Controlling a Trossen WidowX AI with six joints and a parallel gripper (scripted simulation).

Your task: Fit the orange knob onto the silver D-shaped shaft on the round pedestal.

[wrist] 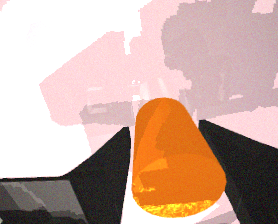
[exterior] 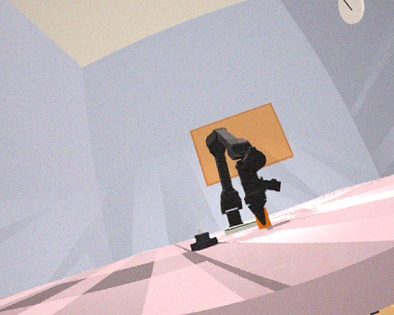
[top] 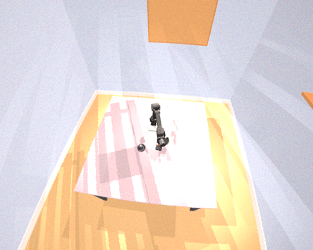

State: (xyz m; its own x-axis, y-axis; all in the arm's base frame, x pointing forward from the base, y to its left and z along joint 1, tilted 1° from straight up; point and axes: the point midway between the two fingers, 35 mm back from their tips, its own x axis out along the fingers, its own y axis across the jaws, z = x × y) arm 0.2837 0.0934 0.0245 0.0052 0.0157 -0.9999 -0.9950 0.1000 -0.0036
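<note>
Right now my gripper tip is 3 cm below the orange knob. Also, from my gripper tip: round pedestal 4 cm ahead, 19 cm to the right, 2 cm above.
</note>
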